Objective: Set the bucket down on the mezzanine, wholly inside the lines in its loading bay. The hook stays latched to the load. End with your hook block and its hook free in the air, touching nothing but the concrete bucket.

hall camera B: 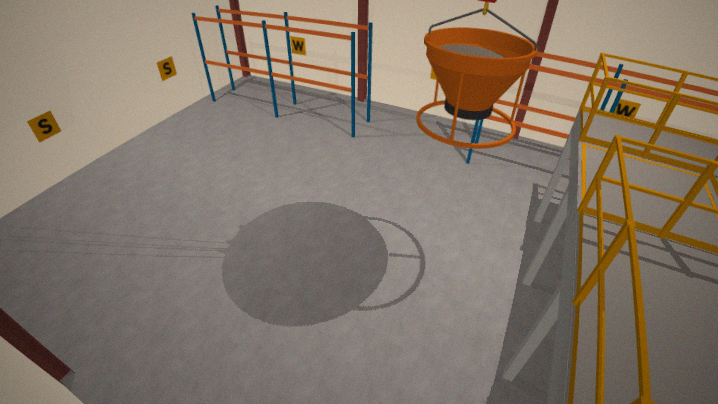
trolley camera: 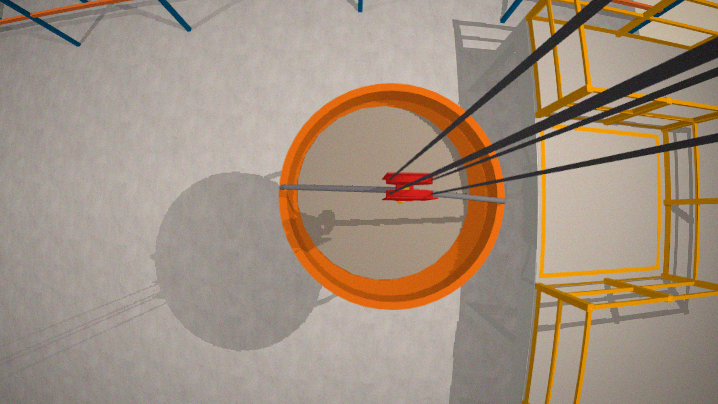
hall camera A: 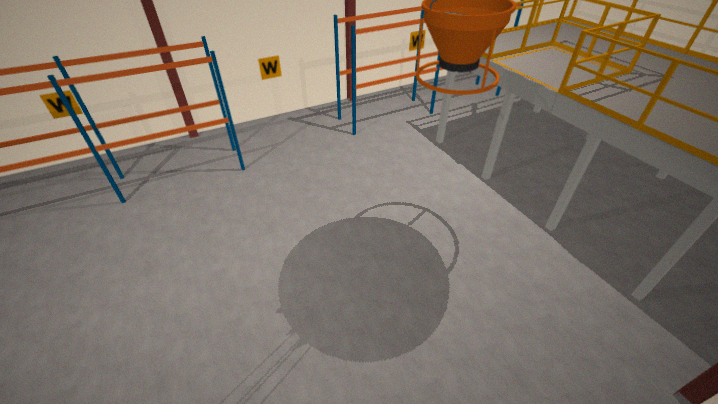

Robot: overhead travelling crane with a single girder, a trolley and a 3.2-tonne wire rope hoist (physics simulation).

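Note:
The orange concrete bucket [hall camera A: 464, 37] [hall camera B: 474, 75] [trolley camera: 391, 292] hangs upright in the air, filled with grey concrete, with an orange ring at its foot. My hook [hall camera B: 485, 9] [trolley camera: 407, 188], under the red block, is latched to the bucket's grey bail; it is out of view in hall camera A. In the trolley view the bucket appears left of the edge of the mezzanine [hall camera A: 552, 103] [trolley camera: 627, 356]. The loading bay's yellow outline [trolley camera: 658, 200] lies on the deck to the right, in a gap between railings. The bucket's round shadow falls on the hall floor.
Yellow railings [hall camera A: 672, 92] [hall camera B: 637, 301] [trolley camera: 588, 346] stand on both sides of the bay and behind it. Blue and orange racks [hall camera A: 353, 80] [hall camera B: 352, 85] stand along the wall. Dark ropes run from the hook block to the upper right in the trolley view.

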